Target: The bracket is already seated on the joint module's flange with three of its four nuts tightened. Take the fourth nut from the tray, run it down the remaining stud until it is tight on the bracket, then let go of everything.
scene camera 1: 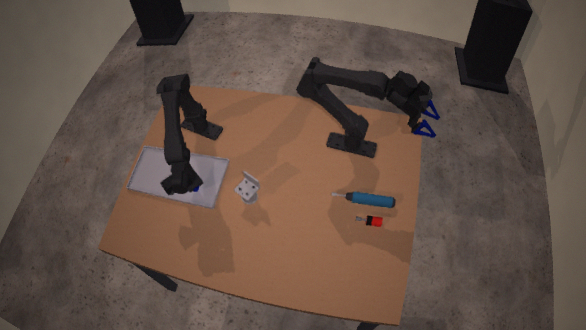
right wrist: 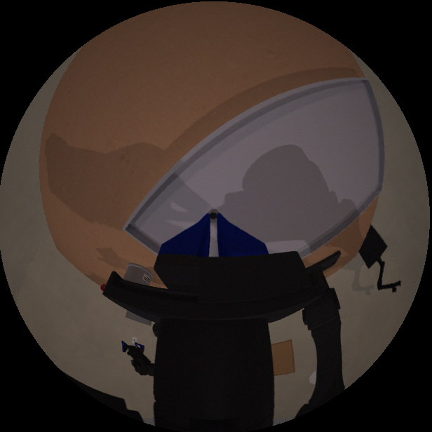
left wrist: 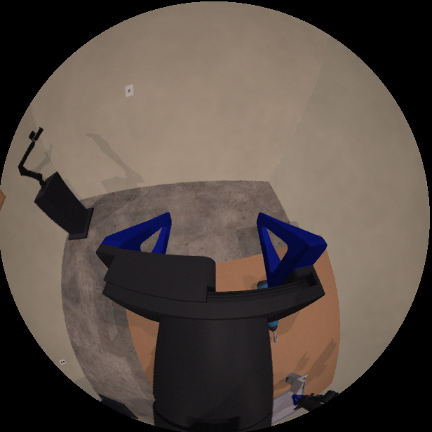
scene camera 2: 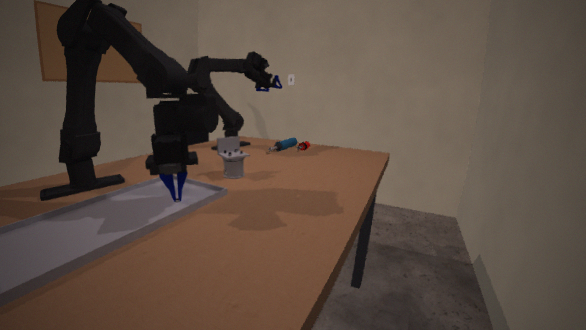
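Where they show: left gripper, fingertip midpoint: [scene camera 1: 437, 127] [scene camera 2: 275, 88]; right gripper, fingertip midpoint: [scene camera 1: 196, 189] [scene camera 2: 177, 200]; left arm's base at its link origin: [scene camera 1: 352, 145]; right arm's base at its link origin: [scene camera 1: 201, 127] [scene camera 2: 84, 187].
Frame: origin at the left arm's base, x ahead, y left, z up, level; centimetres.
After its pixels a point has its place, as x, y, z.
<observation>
The tray [scene camera 1: 212, 172] {27.7, -49.0, 0.4} [scene camera 2: 55, 245] {37.0, -75.4, 0.4} [right wrist: 325, 120] lies at the left of scene camera 1. My right gripper [scene camera 1: 195, 188] {36.9, -52.1, 0.4} [scene camera 2: 177, 199] {36.9, -52.1, 0.4} [right wrist: 213, 217] points down low over the tray, shut on the small dark nut [right wrist: 213, 216], which shows between its fingertips in the right wrist view. The pale bracket [scene camera 1: 247, 188] {33.0, -30.5, 6.5} [scene camera 2: 233, 155] {34.8, -32.3, 6.6} sits on the grey joint module [scene camera 2: 233, 169] {35.1, -32.8, 2.7} [right wrist: 137, 274], right of the tray. Dark nuts and studs show on it, too small to tell apart. My left gripper [scene camera 1: 436, 127] {3.4, 30.0, 28.3} [scene camera 2: 275, 89] {3.4, 30.0, 28.3} [left wrist: 213, 216] is open and empty, raised beyond the table's back right corner in scene camera 1.
A blue tool [scene camera 1: 371, 199] {23.5, 12.9, 3.9} [scene camera 2: 286, 144] {24.9, 9.6, 2.6} [left wrist: 272, 325] and a shorter red and black tool [scene camera 1: 375, 221] {31.2, 16.4, 3.2} [scene camera 2: 304, 146] {32.1, 13.4, 2.0} lie on the table's right part in scene camera 1. The tray has a raised rim. Two black stands [scene camera 1: 160, 20] [scene camera 1: 495, 45] stand on the floor behind the table.
</observation>
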